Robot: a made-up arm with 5 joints. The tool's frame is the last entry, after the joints.
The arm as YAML. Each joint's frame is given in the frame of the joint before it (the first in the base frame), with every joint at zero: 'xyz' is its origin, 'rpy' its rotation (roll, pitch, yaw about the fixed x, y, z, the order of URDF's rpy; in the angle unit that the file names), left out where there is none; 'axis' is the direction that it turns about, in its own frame. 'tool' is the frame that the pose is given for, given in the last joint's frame.
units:
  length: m
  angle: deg
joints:
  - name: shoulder
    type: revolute
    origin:
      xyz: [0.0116, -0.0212, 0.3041]
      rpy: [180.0, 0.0, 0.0]
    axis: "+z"
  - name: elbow
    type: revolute
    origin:
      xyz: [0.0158, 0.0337, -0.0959]
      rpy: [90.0, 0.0, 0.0]
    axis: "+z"
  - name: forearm
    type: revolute
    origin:
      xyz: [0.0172, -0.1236, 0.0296]
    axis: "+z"
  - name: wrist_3
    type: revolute
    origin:
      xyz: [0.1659, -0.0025, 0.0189]
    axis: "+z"
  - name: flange
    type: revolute
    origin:
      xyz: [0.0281, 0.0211, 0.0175]
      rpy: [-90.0, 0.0, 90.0]
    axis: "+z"
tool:
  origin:
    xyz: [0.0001, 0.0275, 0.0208]
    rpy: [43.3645, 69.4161, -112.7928]
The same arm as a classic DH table. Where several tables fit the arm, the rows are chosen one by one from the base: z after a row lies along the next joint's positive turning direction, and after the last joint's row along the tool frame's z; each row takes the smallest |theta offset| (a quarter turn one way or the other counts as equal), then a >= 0, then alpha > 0; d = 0 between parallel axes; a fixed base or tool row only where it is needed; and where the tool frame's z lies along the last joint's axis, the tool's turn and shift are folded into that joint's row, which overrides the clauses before.
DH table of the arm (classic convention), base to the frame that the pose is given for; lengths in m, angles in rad. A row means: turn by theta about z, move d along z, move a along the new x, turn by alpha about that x. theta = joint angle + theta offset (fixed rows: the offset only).
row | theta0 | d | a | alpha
base (fixed) | -1.0701 | 0 | 0.0242 | 3.1416
shoulder | -1.0701 | -0.4 | 0.0158 | 1.5708
elbow | -1.4325 | 0 | 0.1248 | 0
forearm | 1.4175 | 0 | 0.1659 | 0
wrist_3 | -1.5557 | 0.0323 | -0.0211 | 1.5708
flange | -1.1876 | -0.0046 | 0.0255 | -1.3123
tool (fixed) | 1.8232 | -0.0107 | 0 | 0

